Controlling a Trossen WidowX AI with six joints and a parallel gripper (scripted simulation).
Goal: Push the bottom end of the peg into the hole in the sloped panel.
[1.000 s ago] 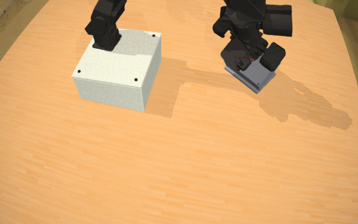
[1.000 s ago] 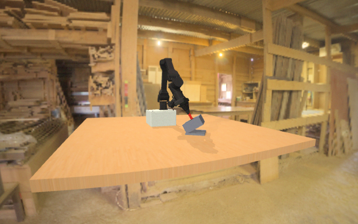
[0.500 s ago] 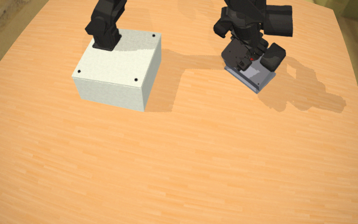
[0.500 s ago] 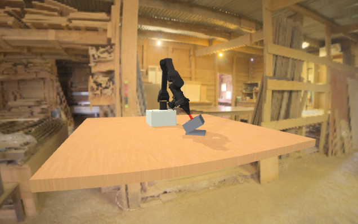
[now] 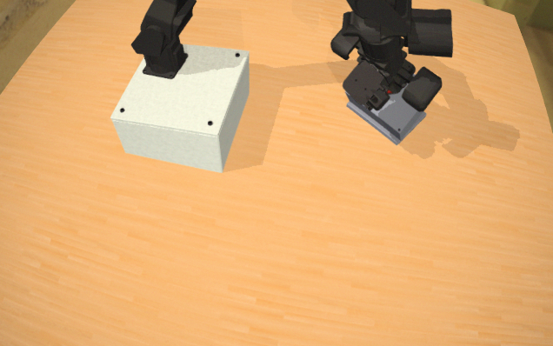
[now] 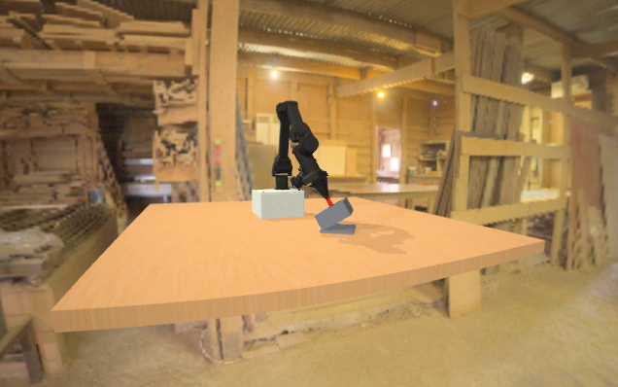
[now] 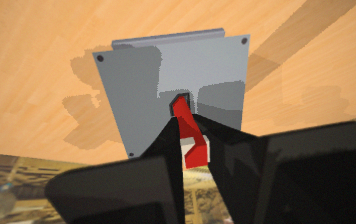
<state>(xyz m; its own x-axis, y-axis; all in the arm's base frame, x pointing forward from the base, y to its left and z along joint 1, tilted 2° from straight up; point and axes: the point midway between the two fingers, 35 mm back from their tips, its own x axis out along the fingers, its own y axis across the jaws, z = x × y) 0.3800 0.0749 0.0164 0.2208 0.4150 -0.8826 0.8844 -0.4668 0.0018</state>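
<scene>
The grey sloped panel is 1 cm ahead of my gripper tip, 2 cm to the left of it and 5 cm below it. The rest, counted from my gripper tip: red peg 1 cm to the right, 2 cm above; then grey foot plate 2 cm ahead, 4 cm to the left, 10 cm below.
</scene>
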